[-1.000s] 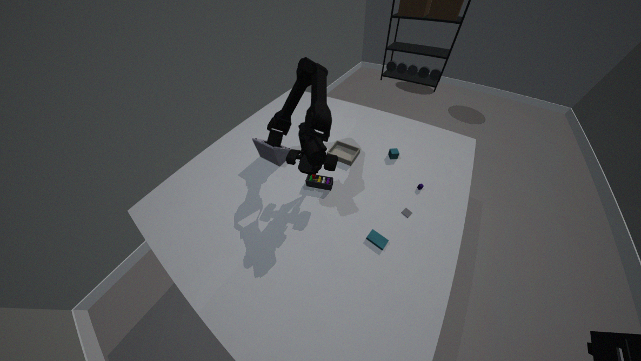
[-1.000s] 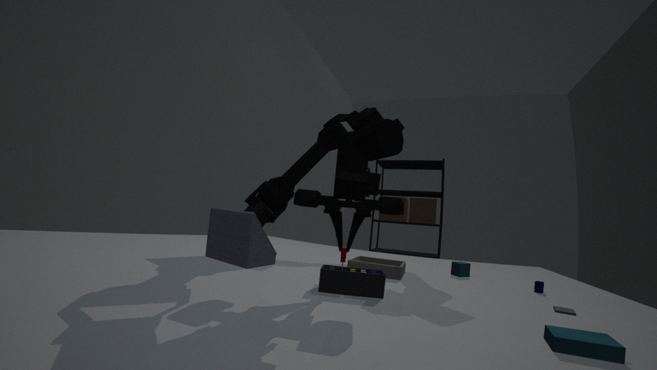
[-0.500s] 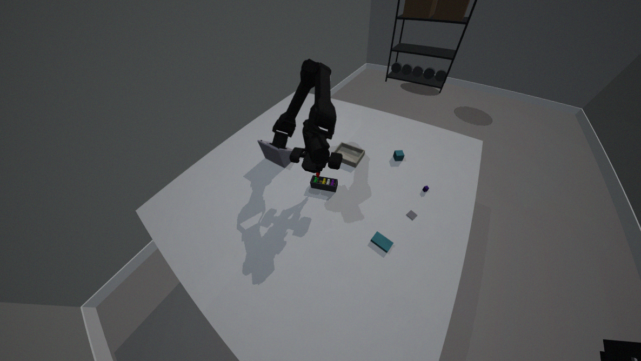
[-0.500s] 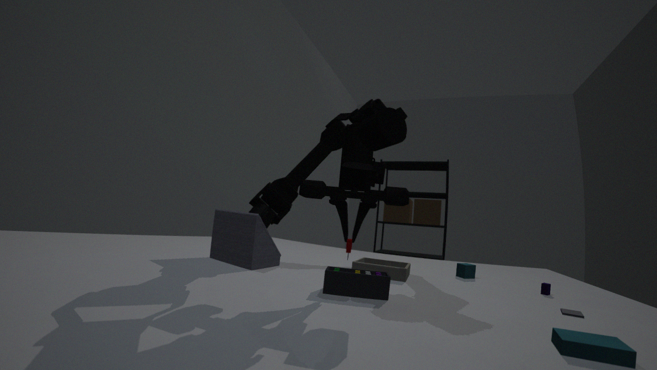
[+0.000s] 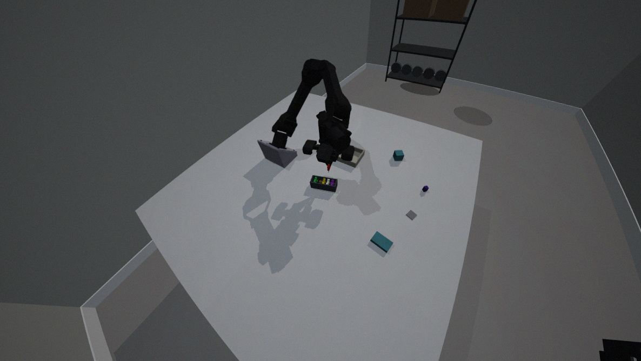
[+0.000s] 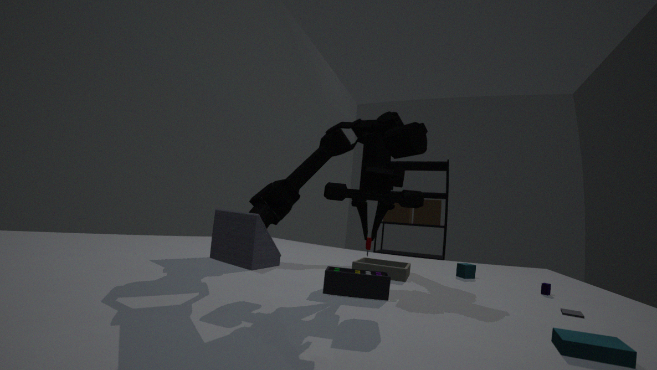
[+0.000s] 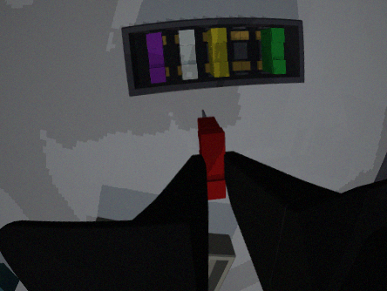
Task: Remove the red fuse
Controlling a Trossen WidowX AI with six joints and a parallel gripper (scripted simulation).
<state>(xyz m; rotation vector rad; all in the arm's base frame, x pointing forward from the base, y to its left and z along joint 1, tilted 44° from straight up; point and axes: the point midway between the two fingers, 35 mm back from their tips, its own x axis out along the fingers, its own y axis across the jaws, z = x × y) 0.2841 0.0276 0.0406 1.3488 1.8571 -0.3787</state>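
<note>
The beige tray is 17 cm to the left of my gripper tip, 9 cm below it and 2 cm behind it. Also, from my gripper tip: red fuse (1 cm below); teal cube (30 cm to the left, 18 cm ahead, 8 cm below); flat grey tile (36 cm ahead, 9 cm below, 6 cm to the left).
</note>
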